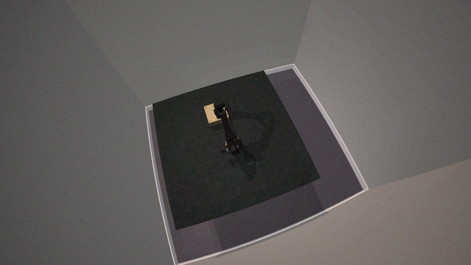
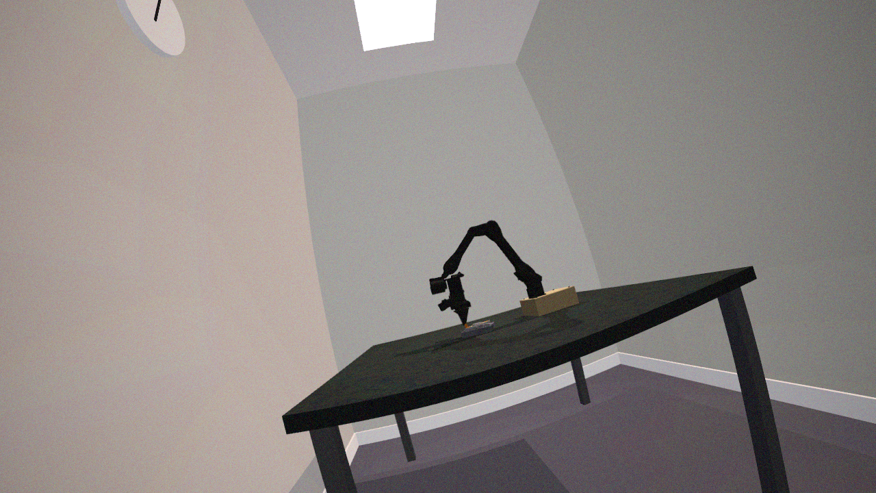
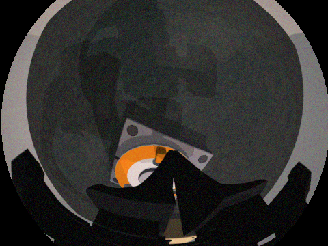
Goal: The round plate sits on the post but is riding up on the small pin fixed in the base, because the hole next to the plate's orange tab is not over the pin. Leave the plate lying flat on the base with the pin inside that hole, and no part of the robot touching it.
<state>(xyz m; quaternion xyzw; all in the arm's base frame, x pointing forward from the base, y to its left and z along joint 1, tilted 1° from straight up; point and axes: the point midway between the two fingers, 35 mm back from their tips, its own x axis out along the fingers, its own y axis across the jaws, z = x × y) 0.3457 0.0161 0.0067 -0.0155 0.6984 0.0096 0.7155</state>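
My gripper tip is now 3 cm past the round plate, 1 cm to the right of it and 1 cm above it.
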